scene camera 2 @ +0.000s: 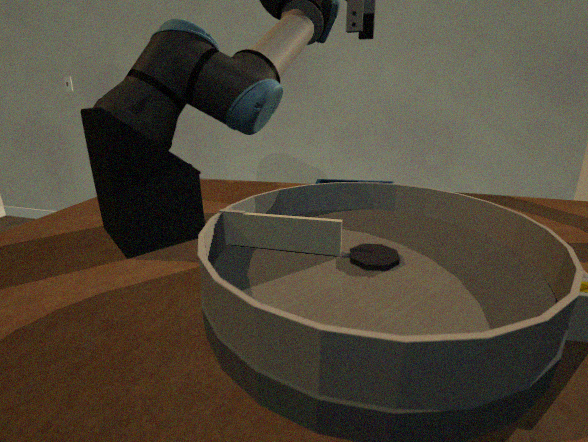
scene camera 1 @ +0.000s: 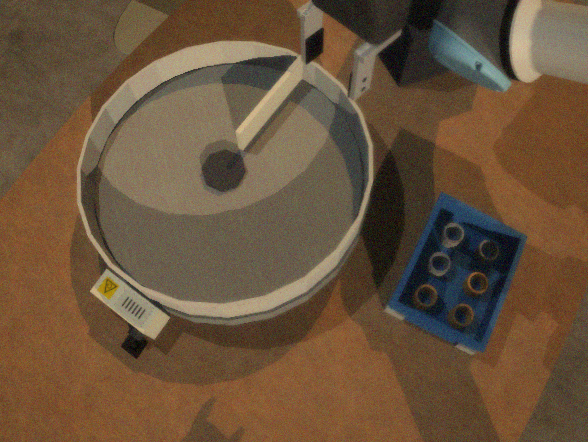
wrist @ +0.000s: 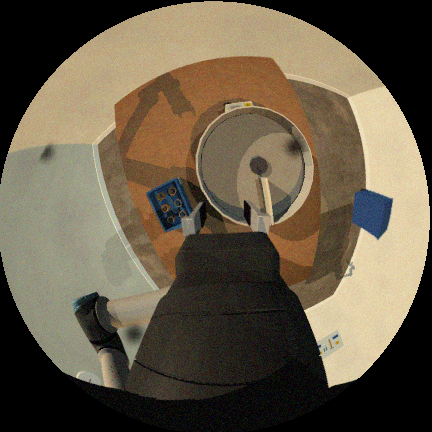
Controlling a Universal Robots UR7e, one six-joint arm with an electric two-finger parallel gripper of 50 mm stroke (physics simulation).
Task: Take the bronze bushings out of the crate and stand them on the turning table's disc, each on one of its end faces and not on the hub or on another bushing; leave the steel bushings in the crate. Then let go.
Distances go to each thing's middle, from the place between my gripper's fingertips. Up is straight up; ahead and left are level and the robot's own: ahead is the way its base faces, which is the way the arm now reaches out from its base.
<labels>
Right now the blue crate (scene camera 1: 477, 226) is 6 cm behind my hand, 21 cm to the left of it and 31 cm below it.
</labels>
